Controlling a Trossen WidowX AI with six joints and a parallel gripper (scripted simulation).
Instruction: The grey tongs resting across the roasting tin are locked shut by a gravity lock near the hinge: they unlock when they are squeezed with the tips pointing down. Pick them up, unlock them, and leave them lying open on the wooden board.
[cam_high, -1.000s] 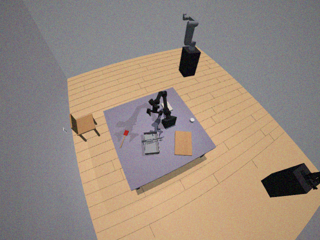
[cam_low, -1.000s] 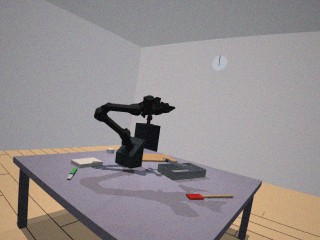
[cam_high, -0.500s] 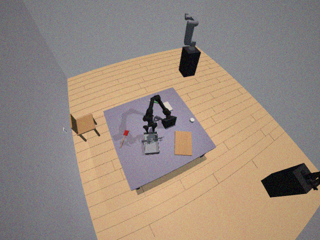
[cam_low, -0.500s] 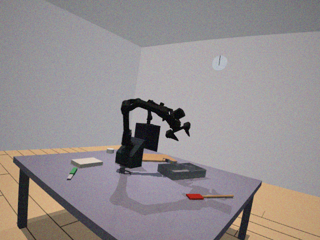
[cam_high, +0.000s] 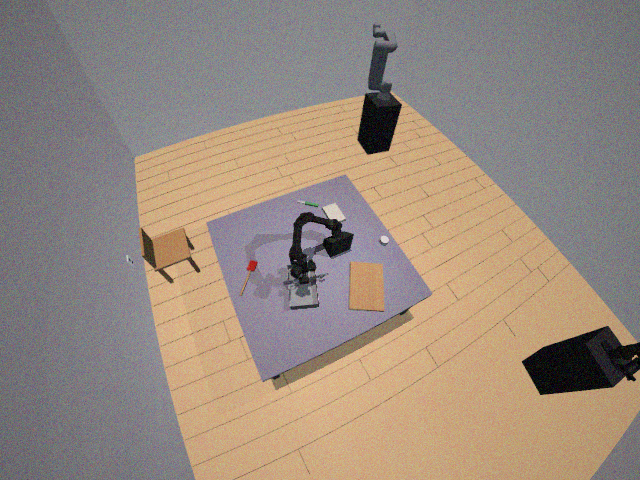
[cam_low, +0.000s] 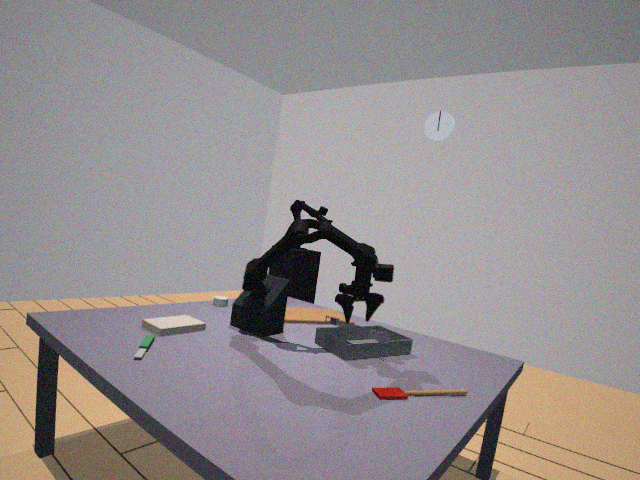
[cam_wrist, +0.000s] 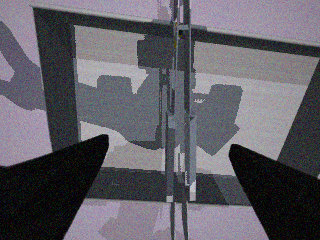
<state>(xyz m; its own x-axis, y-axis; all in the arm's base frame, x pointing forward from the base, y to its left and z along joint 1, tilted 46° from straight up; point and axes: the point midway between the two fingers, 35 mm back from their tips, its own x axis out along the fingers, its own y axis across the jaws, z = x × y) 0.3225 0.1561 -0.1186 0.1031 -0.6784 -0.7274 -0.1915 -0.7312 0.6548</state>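
Right now my gripper tip is 20 mm short of the roasting tin, 40 mm to the right of it and 70 mm above it. From my gripper tip the other things lie so: red spatula: 350 mm ahead, 170 mm to the right, 90 mm below; wooden board: 410 mm behind, 170 mm to the left, 90 mm below.
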